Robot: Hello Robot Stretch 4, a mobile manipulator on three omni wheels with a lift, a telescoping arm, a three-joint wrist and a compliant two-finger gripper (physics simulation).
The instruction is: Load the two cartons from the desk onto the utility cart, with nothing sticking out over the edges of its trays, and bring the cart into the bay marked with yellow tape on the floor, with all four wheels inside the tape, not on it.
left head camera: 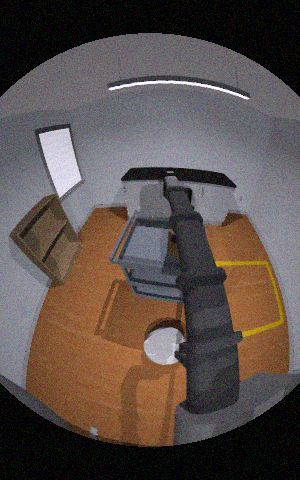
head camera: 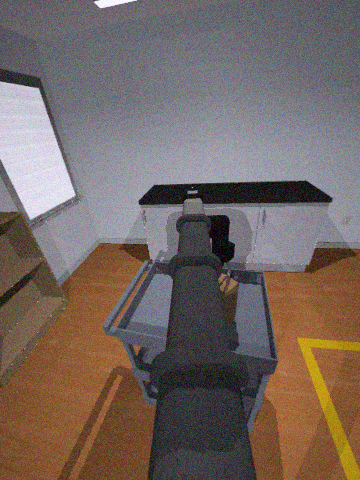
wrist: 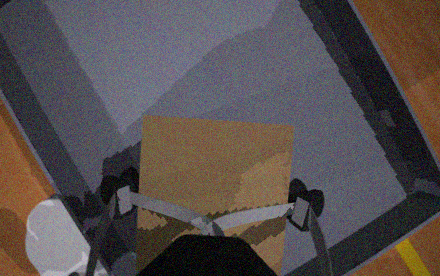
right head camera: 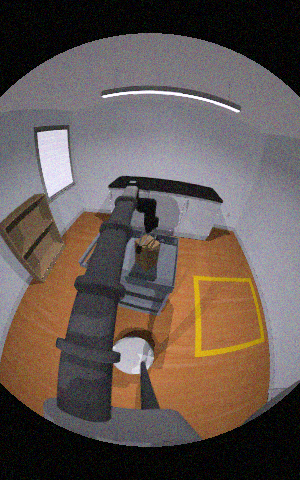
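Where they show: gripper, fingertip midpoint: (wrist: 213, 190); robot's base, origin of the base link: (left head camera: 164, 344) (right head camera: 132, 354).
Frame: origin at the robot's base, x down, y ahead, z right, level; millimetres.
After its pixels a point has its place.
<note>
A brown carton (head camera: 230, 302) @[x -901, y 640, z 133 mm] (right head camera: 146, 257) @[x -913, y 601, z 88 mm] (wrist: 215, 165) @[x -977, y 696, z 68 mm] stands in the upper tray of the grey-blue utility cart (head camera: 270, 320) @[x -834, y 604, z 288 mm] (left head camera: 145, 245) @[x -766, y 744, z -150 mm] (right head camera: 169, 265) @[x -766, y 656, z 262 mm], inside the tray rims. My gripper (wrist: 213, 190) @[x -931, y 675, z 88 mm] is open around the carton's upper part, one fingertip close beside each side; whether the tips still touch it is hard to tell. In the head camera view my arm hides part of the tray and carton. The other carton and the desk do not show. The yellow tape bay (head camera: 325, 400) @[x 27, y 639, z 788 mm] (left head camera: 242, 263) @[x 27, y 960, z 1321 mm] (right head camera: 198, 320) @[x 27, y 384, z 769 mm] is on the floor right of the cart.
A white cabinet with a black top (head camera: 290, 230) @[x -545, y 1837, z 952 mm] stands behind the cart by the wall. A brown shelf unit (head camera: 45, 272) @[x -409, y 1461, z -1444 mm] stands at the left, below a window. A round white object (left head camera: 165, 346) @[x -187, y -9, z 3 mm] (right head camera: 134, 356) @[x -187, y -12, z 27 mm] (wrist: 55, 235) @[x -187, y -14, z -68 mm] is on the near side of the cart.
</note>
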